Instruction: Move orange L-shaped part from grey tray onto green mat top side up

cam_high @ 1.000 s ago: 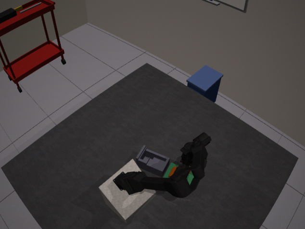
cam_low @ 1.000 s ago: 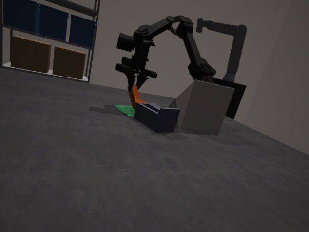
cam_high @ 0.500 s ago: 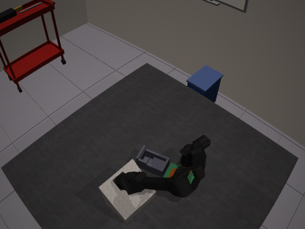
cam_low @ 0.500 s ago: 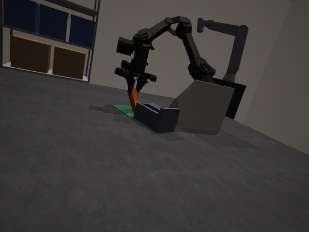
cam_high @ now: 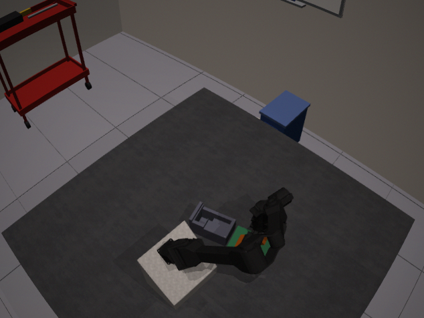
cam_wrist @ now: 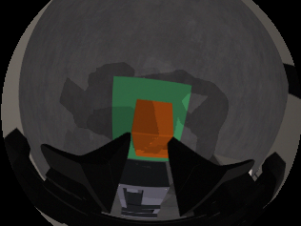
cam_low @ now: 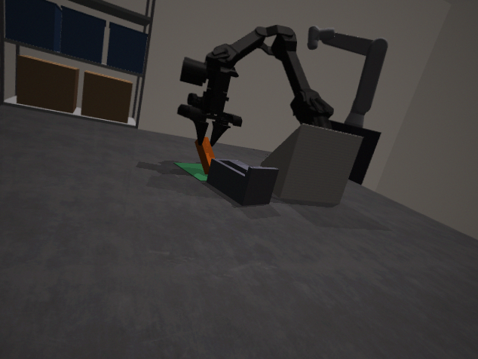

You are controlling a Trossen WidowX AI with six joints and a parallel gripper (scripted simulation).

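Now: gripper tip 3 cm above the orange L-shaped part, 2 cm to the right of it and 2 cm past it. From my gripper tip the other things lie so: green mat: 9 cm below, 2 cm to the left, 1 cm behind.
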